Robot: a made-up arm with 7 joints.
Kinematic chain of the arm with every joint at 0, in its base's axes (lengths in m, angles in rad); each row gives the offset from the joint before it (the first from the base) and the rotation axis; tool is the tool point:
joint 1: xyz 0.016 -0.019 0.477 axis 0 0.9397 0.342
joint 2: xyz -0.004 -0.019 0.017 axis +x
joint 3: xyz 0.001 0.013 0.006 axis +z
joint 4: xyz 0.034 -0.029 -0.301 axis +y
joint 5: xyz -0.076 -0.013 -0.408 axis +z
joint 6: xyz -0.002 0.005 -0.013 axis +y
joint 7: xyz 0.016 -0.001 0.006 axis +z
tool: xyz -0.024 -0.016 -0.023
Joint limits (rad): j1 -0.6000..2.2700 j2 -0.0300..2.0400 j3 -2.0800..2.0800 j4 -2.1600..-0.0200 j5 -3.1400..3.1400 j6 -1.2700..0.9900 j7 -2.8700..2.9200
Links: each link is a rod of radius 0.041 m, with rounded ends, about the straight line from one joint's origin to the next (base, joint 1, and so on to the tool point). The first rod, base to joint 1, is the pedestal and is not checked.
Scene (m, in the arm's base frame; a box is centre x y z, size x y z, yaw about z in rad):
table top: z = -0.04
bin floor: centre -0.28 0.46 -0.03 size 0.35 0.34 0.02 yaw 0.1
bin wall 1: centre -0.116 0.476 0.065 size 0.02 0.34 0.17 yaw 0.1
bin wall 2: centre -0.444 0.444 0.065 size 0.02 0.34 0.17 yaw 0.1
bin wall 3: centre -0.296 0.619 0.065 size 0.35 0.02 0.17 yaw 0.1
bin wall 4: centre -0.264 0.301 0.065 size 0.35 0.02 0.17 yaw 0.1
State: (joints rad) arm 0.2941 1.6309 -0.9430 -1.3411 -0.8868 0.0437 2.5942
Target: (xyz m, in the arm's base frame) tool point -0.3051 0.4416 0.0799
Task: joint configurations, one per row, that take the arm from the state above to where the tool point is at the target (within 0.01 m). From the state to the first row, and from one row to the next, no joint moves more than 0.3 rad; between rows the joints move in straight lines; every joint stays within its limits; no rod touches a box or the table.
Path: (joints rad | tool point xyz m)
1: 0.3667 1.7332 -0.9377 -1.1871 -0.9227 -0.1873 2.6756 | 0.0340 0.5229 0.1778
2: 0.4392 1.8354 -0.9323 -1.0332 -0.9587 -0.4184 2.7571 | 0.0110 0.5863 0.2861
3: 0.5118 1.9377 -0.9270 -0.8792 -0.9946 -0.6494 2.8385 | 0.0073 0.6248 0.4066
4: 0.5843 2.0400 -0.9216 -0.7253 -1.0306 -0.8804 2.9200 | 0.0249 0.6371 0.5301
5: 0.6012 1.8466 -0.9798 -0.7532 -1.0144 -0.5981 2.8235 | -0.0677 0.6349 0.4078
6: 0.6182 1.6531 -1.0379 -0.7811 -0.9982 -0.3157 2.7270 | -0.1565 0.6002 0.2882
7: 0.6351 1.4597 -1.0961 -0.8090 -0.9819 -0.0333 2.6304 | -0.2370 0.5347 0.1772
8: 0.6520 1.2662 -1.1542 -0.8370 -0.9657 0.2491 2.5339 | -0.3051 0.4416 0.0799

